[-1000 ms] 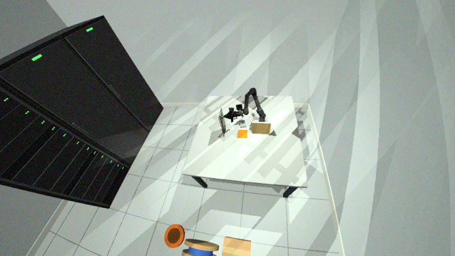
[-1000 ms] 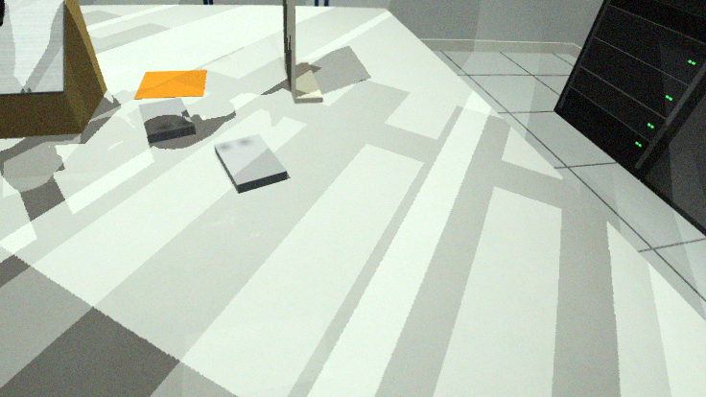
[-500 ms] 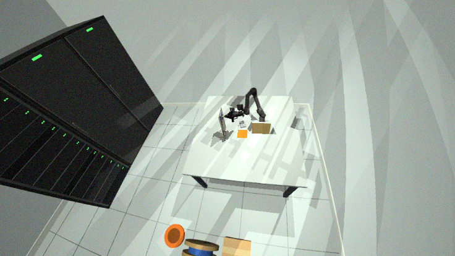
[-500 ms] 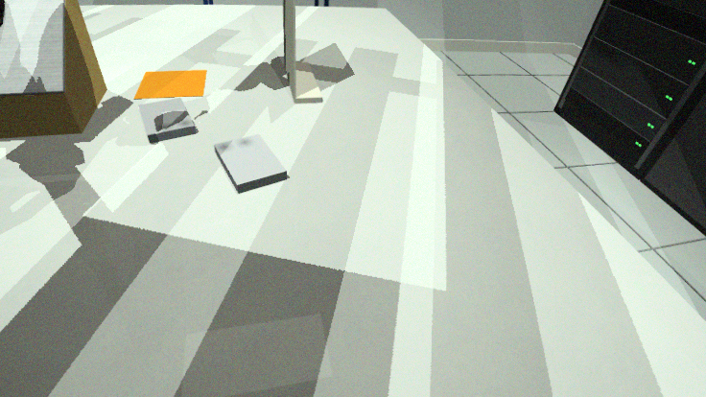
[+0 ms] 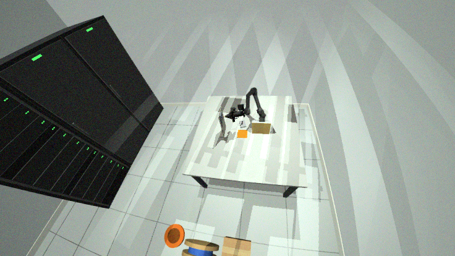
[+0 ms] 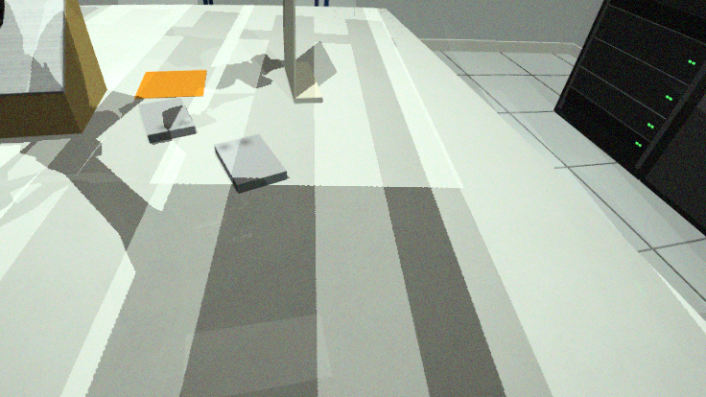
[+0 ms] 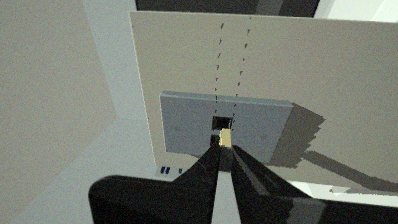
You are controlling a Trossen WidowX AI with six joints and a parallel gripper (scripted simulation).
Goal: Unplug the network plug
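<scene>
Right now my gripper tip is 290 mm above the orange marked square, 180 mm past it and 20 mm to the right of it. Also, from my gripper tip: network plug: right at my gripper tip; upright panel: 120 mm below, 50 mm ahead, 10 mm to the left.
</scene>
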